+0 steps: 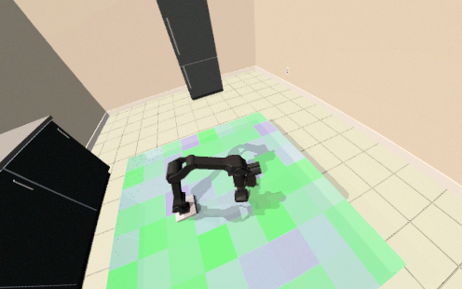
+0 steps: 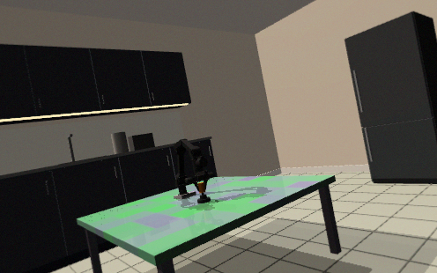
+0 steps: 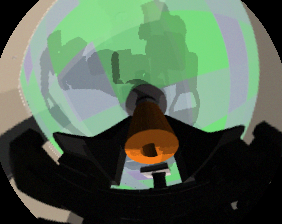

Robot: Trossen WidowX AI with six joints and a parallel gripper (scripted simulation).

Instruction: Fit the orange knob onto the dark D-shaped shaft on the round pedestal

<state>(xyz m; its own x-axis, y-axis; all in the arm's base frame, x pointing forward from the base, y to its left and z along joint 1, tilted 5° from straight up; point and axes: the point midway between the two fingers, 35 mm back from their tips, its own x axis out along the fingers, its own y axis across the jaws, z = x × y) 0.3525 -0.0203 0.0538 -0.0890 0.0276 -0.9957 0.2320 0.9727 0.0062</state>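
My gripper tip is 2 cm below the orange knob. Also, from my gripper tip: dark round pedestal 4 cm below.
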